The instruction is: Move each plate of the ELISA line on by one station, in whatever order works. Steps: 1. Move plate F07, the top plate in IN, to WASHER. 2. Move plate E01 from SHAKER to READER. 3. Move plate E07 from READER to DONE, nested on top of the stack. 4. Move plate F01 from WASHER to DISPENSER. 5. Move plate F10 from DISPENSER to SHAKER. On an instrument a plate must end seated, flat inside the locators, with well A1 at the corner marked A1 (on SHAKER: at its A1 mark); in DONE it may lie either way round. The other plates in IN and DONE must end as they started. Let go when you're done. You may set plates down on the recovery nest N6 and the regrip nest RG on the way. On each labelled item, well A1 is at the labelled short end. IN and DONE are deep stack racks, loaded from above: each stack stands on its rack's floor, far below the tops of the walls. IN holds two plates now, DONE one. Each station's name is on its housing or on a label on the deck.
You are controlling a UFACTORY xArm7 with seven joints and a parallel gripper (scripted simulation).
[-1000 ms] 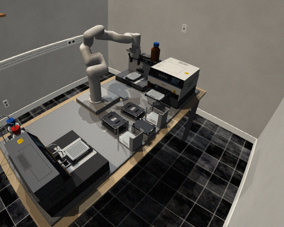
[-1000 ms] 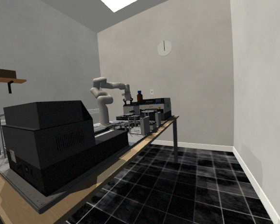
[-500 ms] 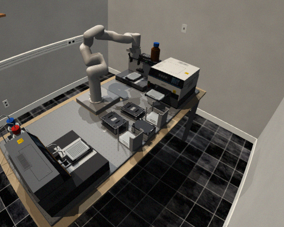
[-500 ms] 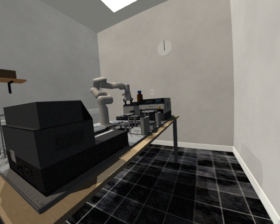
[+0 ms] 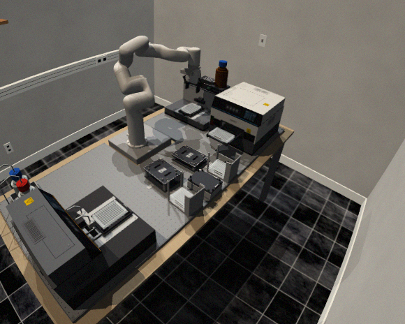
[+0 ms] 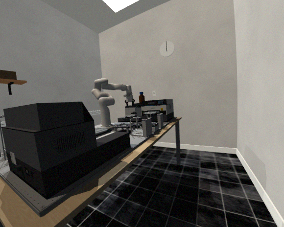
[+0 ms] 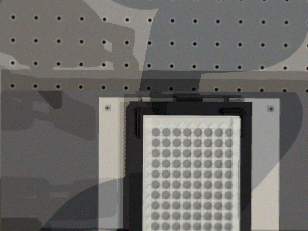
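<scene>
Now: the dispenser tray 16 cm below my hand. From my hand the other things lie so: brown bottle: 11 cm ahead, 18 cm to the left, 7 cm above; then N6 label: 30 cm ahead, 29 cm to the right, 22 cm below; then dispenser: 18 cm to the left, 13 cm below.
</scene>
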